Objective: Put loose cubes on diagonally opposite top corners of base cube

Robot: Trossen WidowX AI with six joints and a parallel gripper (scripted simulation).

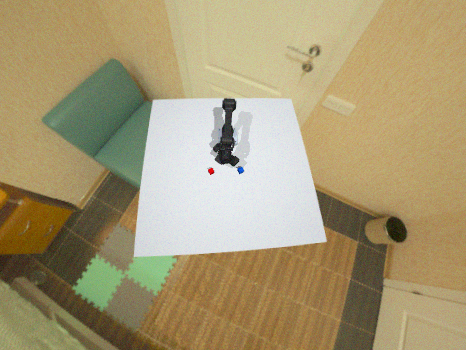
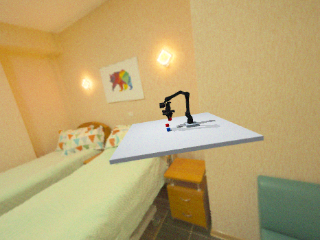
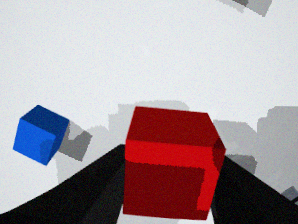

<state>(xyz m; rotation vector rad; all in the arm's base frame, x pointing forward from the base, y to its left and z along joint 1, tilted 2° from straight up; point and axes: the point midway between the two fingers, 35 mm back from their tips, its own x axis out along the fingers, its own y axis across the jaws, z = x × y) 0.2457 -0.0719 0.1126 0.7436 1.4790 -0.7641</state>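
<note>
Now: the blue cube 10 cm to the left of my gripper tip, 10 cm below it and 6 cm ahead of it.
</note>
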